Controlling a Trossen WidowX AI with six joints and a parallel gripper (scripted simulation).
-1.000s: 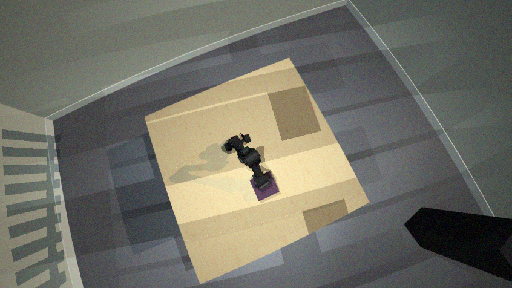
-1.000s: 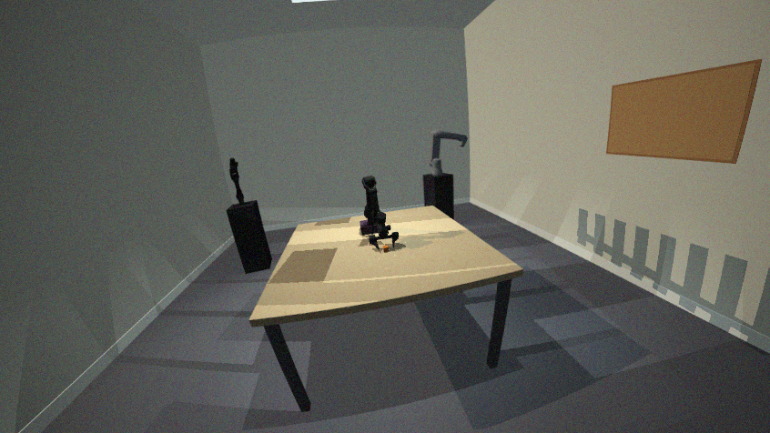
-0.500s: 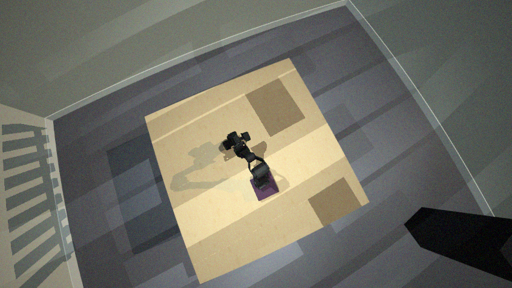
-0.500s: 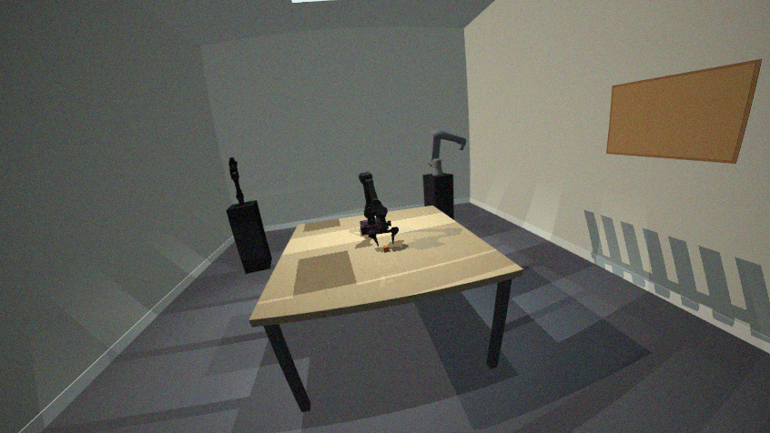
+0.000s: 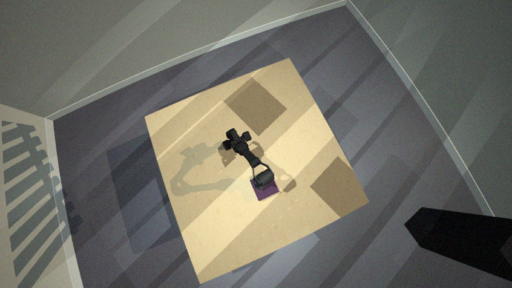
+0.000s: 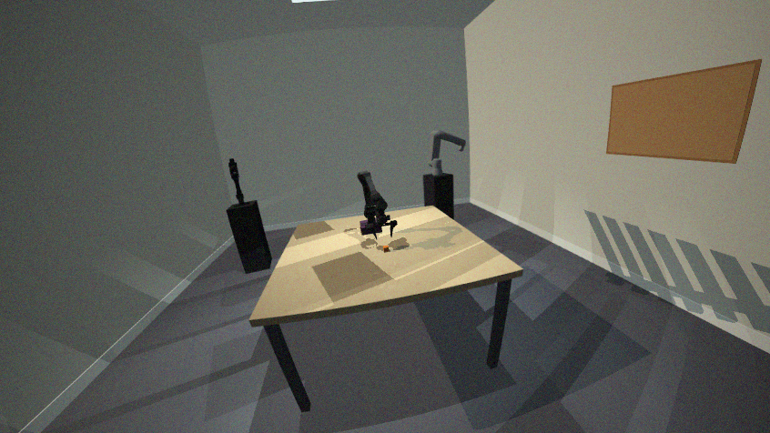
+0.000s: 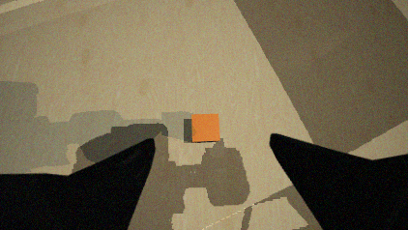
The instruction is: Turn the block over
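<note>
Right now my gripper tip is 6 cm above the orange block and 1 cm short of it.
</note>
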